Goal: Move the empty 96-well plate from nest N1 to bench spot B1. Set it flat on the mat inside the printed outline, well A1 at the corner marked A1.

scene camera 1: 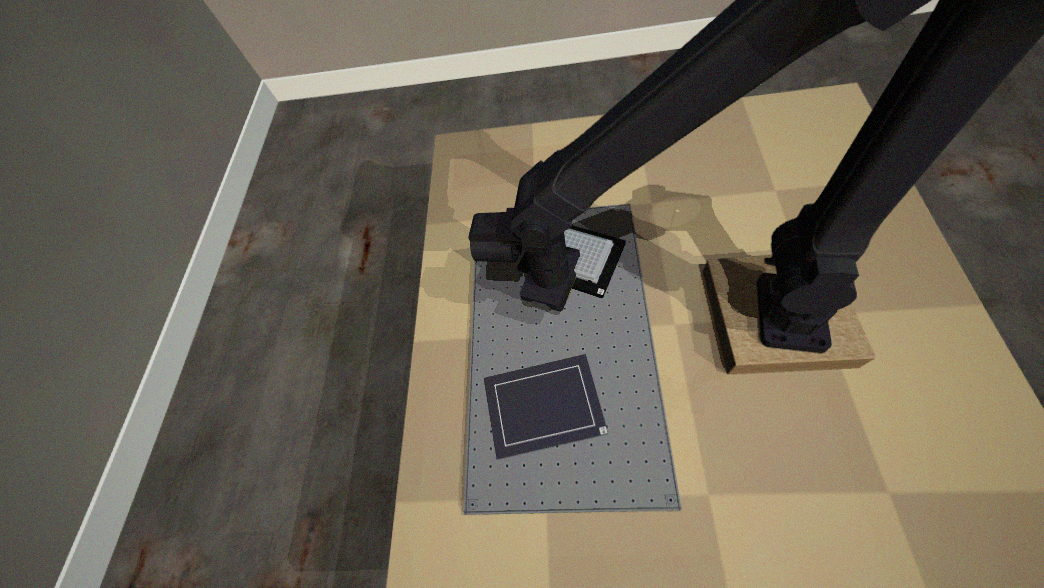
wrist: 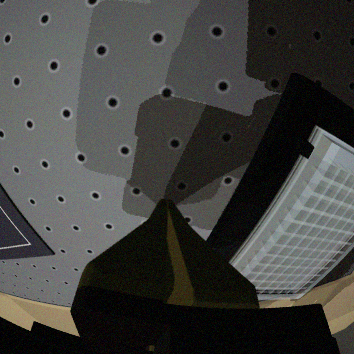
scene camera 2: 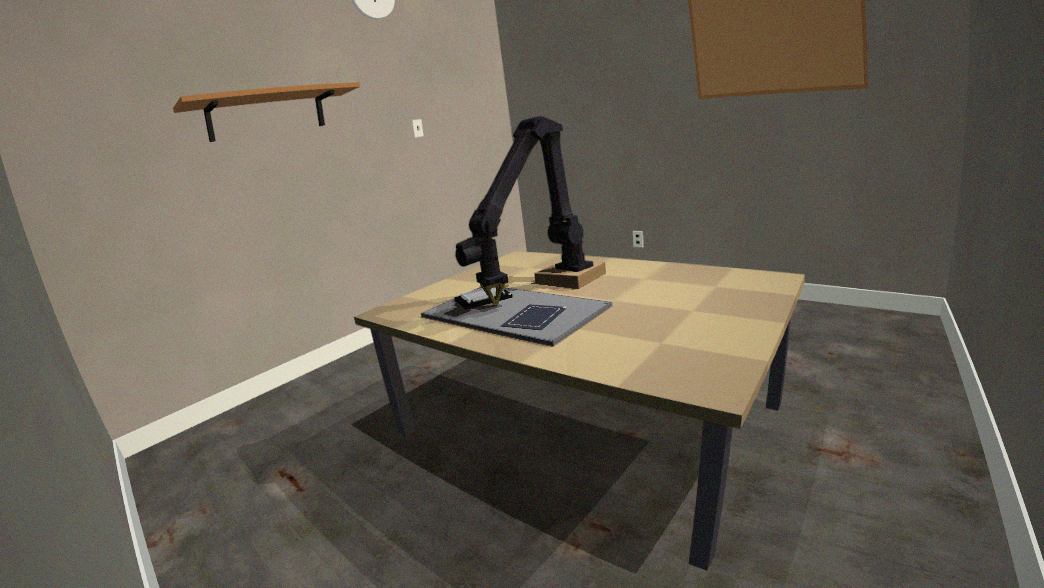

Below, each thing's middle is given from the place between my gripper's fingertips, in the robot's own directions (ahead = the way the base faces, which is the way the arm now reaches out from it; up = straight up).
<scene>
My hand is 9 cm to the left of the clear well plate [scene camera 1: 594, 251], 1 cm below it and 1 cm past it. Round my hand: dark mat with white printed outline [scene camera 1: 556, 403] (18 cm to the left, 1 cm behind).
</scene>
